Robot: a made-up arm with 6 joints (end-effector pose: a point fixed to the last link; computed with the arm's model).
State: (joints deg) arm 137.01 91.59 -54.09 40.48 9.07 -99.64
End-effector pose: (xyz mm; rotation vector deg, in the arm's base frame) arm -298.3 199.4 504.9 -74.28 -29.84 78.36
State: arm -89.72 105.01 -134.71 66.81 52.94 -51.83
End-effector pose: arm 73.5 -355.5 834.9 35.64 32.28 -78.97
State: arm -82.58 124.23 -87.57 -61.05 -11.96 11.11
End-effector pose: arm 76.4 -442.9 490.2 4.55 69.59 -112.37
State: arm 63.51 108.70 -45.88 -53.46 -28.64 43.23
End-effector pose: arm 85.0 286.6 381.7 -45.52 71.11 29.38
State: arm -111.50 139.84 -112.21 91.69 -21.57 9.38
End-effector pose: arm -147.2 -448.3 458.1 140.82 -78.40 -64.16
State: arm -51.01 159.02 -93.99 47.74 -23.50 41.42
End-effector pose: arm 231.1 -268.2 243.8 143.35 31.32 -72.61
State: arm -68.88 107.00 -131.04 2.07 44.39 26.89
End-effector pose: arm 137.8 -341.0 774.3 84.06 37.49 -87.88
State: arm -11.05 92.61 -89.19 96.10 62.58 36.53
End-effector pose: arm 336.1 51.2 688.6 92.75 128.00 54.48
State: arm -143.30 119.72 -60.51 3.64 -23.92 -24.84
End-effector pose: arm -288.2 -237.0 390.7 -78.28 -41.64 138.59
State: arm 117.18 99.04 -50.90 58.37 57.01 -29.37
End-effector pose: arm -221.2 199.7 408.3 -120.23 92.53 46.29
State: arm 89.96 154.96 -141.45 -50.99 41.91 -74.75
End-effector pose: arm -26.9 491.1 519.8 -99.46 -55.07 -1.19
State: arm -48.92 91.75 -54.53 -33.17 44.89 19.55
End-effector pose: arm 179.6 -252.2 482.6 29.01 115.56 -106.78
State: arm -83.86 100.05 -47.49 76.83 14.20 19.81
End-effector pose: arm 89.8 -294.8 397.6 -171.97 -14.30 40.73
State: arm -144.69 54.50 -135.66 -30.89 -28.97 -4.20
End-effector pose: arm 115.4 36.4 971.8 91.55 65.53 137.43
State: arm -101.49 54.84 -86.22 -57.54 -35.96 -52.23
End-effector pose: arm 34.7 -151.2 898.0 105.51 13.49 139.50
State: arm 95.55 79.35 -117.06 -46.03 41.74 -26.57
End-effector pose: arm -31.2 206.4 910.1 -28.44 -4.65 5.62
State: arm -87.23 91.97 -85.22 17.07 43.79 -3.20
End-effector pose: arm 37.3 -372.5 622.3 88.21 68.75 -96.93
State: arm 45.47 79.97 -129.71 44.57 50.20 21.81
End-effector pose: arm 68.2 182.7 900.2 17.81 82.08 53.03
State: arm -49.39 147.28 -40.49 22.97 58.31 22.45
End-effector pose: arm 56.0 -15.5 256.0 -50.78 -110.12 22.36
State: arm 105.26 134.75 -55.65 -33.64 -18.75 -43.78
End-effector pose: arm -137.8 267.6 289.6 -93.93 -21.60 59.20
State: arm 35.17 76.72 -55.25 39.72 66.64 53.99
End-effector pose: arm 146.7 210.0 541.5 27.43 166.92 -26.86
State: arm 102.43 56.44 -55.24 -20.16 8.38 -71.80
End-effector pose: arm -110.0 249.6 723.3 -45.08 -42.78 28.50
